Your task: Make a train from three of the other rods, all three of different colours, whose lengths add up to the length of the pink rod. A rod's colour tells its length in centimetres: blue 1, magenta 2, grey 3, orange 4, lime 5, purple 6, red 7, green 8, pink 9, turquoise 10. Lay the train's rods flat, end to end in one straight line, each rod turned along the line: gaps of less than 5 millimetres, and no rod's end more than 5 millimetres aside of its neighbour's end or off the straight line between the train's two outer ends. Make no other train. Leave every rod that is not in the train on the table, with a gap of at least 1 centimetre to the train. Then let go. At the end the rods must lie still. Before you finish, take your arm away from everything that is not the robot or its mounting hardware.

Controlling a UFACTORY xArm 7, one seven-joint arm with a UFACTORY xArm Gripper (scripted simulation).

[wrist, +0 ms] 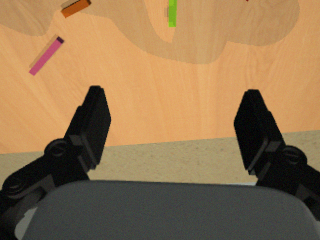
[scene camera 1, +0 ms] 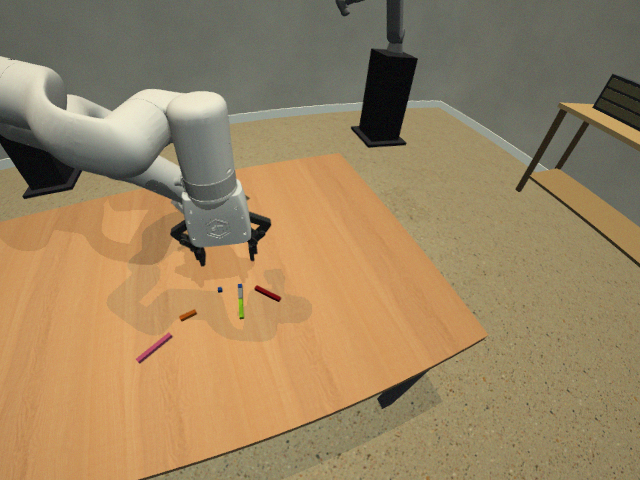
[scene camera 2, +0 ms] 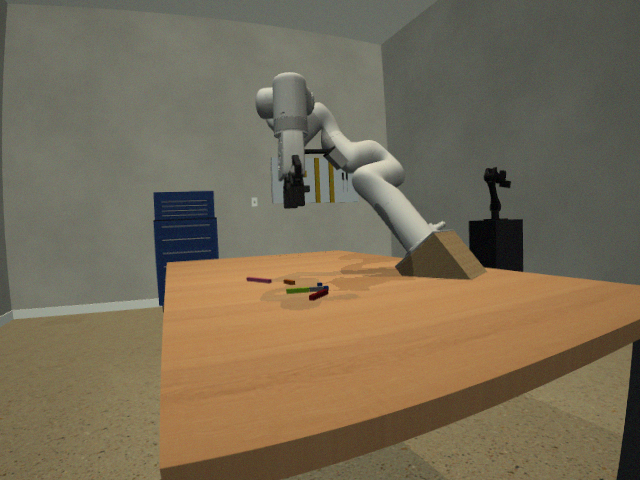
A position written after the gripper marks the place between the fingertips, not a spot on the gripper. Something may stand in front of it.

In view: the gripper [scene camera 1: 228, 258].
The gripper also shows in the wrist view [wrist: 172, 104] and in scene camera 2 [scene camera 2: 293, 207].
